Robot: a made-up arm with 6 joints. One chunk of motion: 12 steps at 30 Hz.
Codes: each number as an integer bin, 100 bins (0 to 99) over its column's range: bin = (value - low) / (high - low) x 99, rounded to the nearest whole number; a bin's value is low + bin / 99 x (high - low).
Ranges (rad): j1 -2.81..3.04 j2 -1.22..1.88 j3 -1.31..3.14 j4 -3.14..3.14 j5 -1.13..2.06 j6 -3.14..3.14
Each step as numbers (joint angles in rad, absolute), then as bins.
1 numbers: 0.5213 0.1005 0.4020 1.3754 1.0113 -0.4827
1 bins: 56 42 38 71 66 42
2 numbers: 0.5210 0.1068 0.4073 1.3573 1.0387 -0.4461
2 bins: 56 42 38 71 67 42
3 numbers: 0.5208 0.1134 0.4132 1.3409 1.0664 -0.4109
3 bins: 56 43 38 71 68 43
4 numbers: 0.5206 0.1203 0.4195 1.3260 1.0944 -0.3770
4 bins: 56 43 38 70 69 44
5 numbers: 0.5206 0.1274 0.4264 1.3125 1.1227 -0.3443
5 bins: 56 43 39 70 70 44
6 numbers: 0.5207 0.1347 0.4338 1.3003 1.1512 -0.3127
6 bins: 56 43 39 70 71 45
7 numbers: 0.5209 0.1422 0.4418 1.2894 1.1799 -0.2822
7 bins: 56 44 39 70 72 45
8 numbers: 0.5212 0.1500 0.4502 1.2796 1.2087 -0.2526
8 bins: 56 44 39 70 73 46
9 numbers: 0.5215 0.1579 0.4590 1.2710 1.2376 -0.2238
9 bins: 56 44 39 70 73 46
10 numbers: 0.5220 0.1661 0.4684 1.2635 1.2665 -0.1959
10 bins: 56 44 40 69 74 46
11 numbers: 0.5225 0.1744 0.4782 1.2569 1.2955 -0.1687
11 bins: 56 45 40 69 75 47
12 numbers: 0.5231 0.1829 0.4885 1.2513 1.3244 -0.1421
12 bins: 56 45 40 69 76 47
